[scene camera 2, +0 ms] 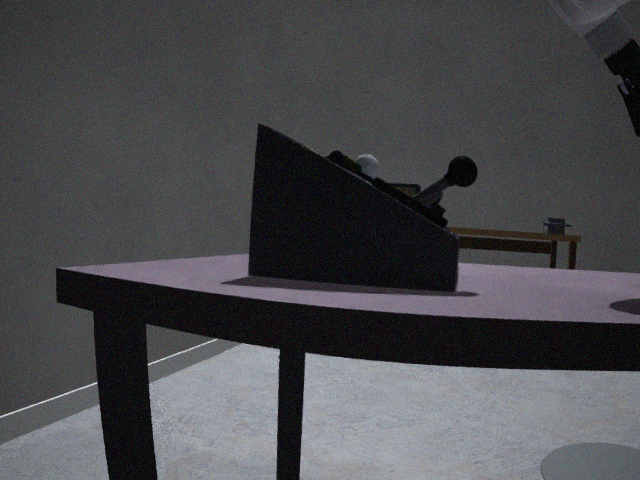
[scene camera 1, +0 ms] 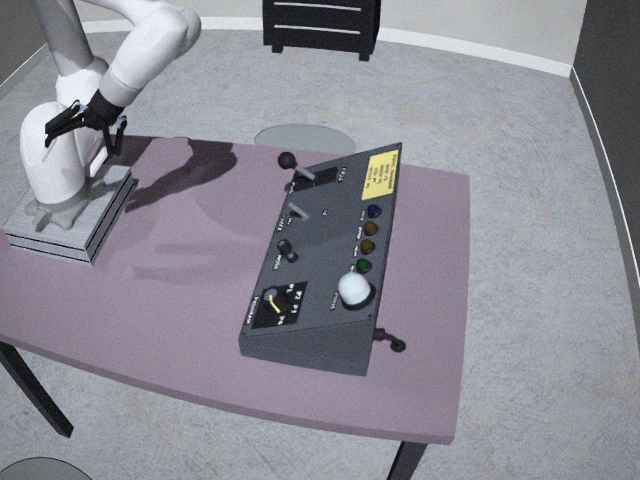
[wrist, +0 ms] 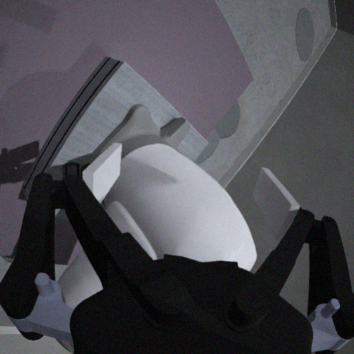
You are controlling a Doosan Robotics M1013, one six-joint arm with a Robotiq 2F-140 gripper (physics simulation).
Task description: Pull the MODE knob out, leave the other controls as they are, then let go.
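Where they show: gripper, fingertip midpoint: (scene camera 1: 67,164); arm's base, origin of the base link: (scene camera 1: 64,199).
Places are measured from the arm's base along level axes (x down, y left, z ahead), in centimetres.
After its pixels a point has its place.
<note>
The MODE knob (scene camera 1: 284,246) @(x -5.8, y 1.0, z 62.4 cm) is a small dark knob standing on the sloped face of the grey control console (scene camera 1: 330,232) @(x -4.9, y 8.6, z 69.0 cm) (scene camera 2: 351,232) @(x 2.0, y 33.7, z 63.8 cm), beside its label; whether it is pulled out is hard to tell. Around it are a bare metal toggle (scene camera 1: 298,210) @(x -3.5, y 13.5, z 60.2 cm), a black ball-topped lever (scene camera 1: 286,160) @(x -7.7, y 23.3, z 53.3 cm) (scene camera 2: 461,171) @(x -6.3, y 26.7, z 52.5 cm) and a PROGRAM dial (scene camera 1: 270,295) @(x -4.6, y -10.1, z 64.3 cm) with a yellow pointer. The MODE knob cannot be made out in scene camera 2 and does not show in the wrist view. My gripper (scene camera 1: 73,150) (wrist: 190,170) is open and empty, over the arm's base, far from the console.
A white dome button (scene camera 1: 354,289) @(x -13.1, y -10.0, z 79.8 cm), a blue button (scene camera 1: 373,210) @(x -10.7, y 11.7, z 76.5 cm), two amber buttons (scene camera 1: 370,227) @(x -10.8, y 7.1, z 77.3 cm) (scene camera 1: 366,245) @(x -10.8, y 2.3, z 78.0 cm) and a green button (scene camera 1: 363,265) @(x -10.8, y -2.4, z 79.0 cm) line the console's far side. A black cable (scene camera 1: 397,345) @(x 7.4, y -4.4, z 88.2 cm) leaves it. The arm's base stands on a grey plinth (scene camera 1: 49,253) @(x 6.1, y -13.2, z 2.6 cm) (wrist: 95,117).
</note>
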